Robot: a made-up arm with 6 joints.
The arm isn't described. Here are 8 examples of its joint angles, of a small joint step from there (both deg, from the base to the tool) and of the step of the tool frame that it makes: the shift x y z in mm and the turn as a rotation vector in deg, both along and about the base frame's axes.
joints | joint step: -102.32 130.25 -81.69 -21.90 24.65 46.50 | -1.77 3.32 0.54 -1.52 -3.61 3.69
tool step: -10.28 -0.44 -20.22 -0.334 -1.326 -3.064
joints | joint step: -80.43 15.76 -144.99 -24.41 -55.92 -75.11 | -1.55 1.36 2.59 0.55 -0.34 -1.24
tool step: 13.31 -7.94 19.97 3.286 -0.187 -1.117
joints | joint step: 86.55 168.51 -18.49 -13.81 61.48 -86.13 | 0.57 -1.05 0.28 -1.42 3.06 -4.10
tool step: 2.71 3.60 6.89 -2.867 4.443 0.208
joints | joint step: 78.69 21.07 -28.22 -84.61 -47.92 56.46 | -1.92 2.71 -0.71 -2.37 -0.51 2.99
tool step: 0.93 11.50 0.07 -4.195 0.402 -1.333
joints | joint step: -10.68 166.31 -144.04 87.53 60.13 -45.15 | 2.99 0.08 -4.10 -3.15 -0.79 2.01
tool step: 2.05 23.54 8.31 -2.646 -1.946 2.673
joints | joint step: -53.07 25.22 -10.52 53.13 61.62 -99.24 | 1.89 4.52 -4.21 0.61 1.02 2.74
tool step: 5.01 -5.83 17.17 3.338 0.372 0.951
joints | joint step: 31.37 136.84 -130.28 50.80 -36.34 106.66 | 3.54 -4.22 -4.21 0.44 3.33 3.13
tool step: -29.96 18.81 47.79 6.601 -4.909 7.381
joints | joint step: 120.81 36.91 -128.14 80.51 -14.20 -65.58 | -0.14 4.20 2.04 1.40 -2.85 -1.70
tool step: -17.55 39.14 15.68 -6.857 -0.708 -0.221
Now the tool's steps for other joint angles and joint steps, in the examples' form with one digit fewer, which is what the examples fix.
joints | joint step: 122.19 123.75 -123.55 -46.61 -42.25 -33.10 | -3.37 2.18 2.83 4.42 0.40 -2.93
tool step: 16.0 30.1 -23.6 -4.55 0.00 -4.96
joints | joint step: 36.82 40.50 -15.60 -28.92 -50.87 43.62 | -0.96 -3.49 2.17 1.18 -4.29 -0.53
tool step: -13.1 -9.7 1.3 4.23 -3.46 0.33
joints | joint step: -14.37 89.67 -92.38 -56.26 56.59 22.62 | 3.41 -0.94 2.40 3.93 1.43 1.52
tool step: 2.0 17.3 -11.4 5.10 0.14 2.09
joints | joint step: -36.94 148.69 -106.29 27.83 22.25 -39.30 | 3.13 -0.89 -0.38 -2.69 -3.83 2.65
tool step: 16.5 12.0 11.0 -3.85 -2.52 1.22
